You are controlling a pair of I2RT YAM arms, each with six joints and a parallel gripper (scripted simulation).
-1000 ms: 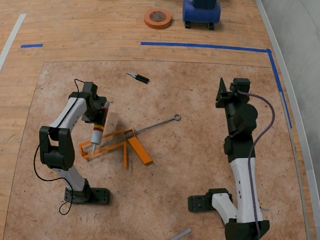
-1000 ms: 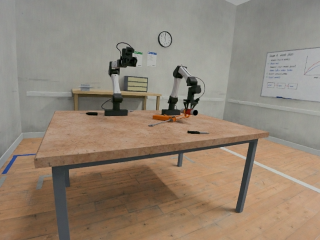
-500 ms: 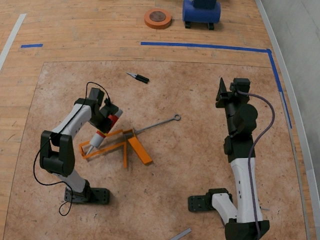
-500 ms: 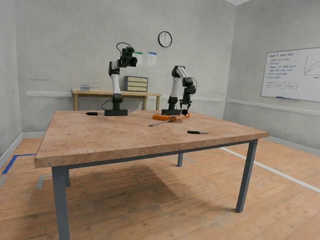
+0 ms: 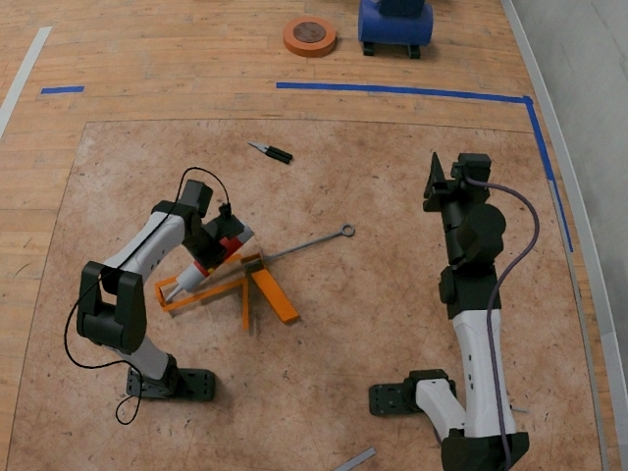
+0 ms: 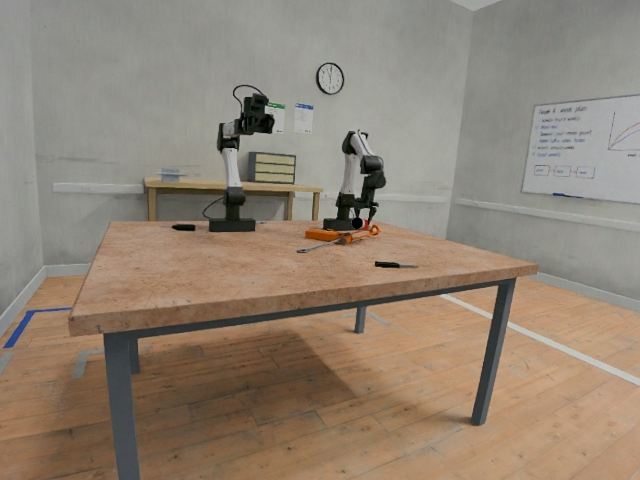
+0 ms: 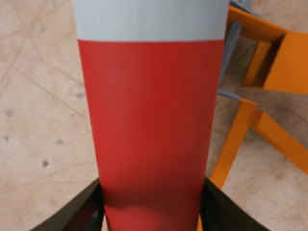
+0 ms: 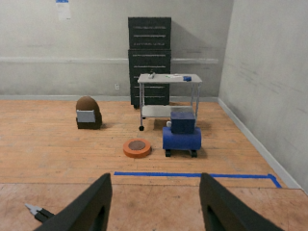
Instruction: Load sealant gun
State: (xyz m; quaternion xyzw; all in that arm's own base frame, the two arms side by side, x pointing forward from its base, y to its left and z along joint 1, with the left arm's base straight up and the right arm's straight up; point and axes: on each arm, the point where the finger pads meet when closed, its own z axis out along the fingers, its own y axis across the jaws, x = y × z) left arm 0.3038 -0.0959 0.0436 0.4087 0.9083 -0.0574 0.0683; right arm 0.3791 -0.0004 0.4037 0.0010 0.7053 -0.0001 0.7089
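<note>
My left hand is 20 mm past the orange sealant gun, 110 mm to the left of it and 70 mm above it. From my left hand the other things lie so: plunger rod (70 mm ahead, 200 mm to the right, 70 mm below); then cartridge (20 mm behind, 20 mm to the left, 10 mm below); then thumb plate (30 mm ahead, 110 mm to the right, 70 mm below).
</note>
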